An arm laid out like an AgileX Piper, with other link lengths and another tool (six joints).
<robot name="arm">
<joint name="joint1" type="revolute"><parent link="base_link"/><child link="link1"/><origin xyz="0.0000 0.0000 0.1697"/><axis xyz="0 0 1"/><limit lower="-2.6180" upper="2.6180"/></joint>
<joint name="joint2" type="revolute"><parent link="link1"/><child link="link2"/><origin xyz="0.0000 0.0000 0.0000"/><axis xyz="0 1 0"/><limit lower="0.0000" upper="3.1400"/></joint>
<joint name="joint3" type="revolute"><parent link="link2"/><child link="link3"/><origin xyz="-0.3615 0.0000 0.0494"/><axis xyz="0 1 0"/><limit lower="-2.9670" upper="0.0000"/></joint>
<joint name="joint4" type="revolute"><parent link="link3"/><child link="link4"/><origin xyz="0.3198 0.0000 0.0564"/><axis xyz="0.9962 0 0.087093"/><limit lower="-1.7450" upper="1.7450"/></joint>
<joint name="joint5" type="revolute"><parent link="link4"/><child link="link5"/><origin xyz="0.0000 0.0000 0.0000"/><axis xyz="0 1 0"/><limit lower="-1.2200" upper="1.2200"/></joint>
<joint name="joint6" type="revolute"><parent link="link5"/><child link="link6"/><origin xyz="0.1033 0.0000 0.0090"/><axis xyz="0.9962 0 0.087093"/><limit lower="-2.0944" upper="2.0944"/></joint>
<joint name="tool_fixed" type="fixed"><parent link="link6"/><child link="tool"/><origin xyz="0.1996 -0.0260 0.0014" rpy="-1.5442 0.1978 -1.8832"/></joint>
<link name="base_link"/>
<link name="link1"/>
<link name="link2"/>
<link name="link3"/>
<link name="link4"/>
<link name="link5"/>
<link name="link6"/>
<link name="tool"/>
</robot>
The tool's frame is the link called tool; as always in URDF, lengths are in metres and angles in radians.
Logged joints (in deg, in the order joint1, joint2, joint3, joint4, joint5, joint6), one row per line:
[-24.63 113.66 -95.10 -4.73 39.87 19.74]
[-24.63 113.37 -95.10 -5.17 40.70 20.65]
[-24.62 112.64 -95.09 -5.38 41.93 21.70]
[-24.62 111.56 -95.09 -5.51 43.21 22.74]
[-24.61 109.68 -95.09 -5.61 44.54 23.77]
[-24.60 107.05 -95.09 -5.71 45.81 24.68]
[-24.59 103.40 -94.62 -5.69 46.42 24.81]
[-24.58 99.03 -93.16 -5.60 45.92 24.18]
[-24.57 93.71 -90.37 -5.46 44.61 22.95]
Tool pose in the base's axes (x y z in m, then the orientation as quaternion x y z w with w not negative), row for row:
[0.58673 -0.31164 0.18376 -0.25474 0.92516 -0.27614 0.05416]
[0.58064 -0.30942 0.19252 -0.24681 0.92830 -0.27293 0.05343]
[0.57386 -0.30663 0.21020 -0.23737 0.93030 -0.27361 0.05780]
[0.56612 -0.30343 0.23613 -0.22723 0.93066 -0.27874 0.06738]
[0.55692 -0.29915 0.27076 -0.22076 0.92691 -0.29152 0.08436]
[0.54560 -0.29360 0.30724 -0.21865 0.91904 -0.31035 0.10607]
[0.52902 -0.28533 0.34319 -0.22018 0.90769 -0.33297 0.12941]
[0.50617 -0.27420 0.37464 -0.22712 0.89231 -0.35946 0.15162]
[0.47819 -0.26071 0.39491 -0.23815 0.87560 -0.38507 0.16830]
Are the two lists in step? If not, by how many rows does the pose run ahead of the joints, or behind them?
The pose runs 2 rows ahead of the joints: the pose in row i belongs to the joints in row i + 2.
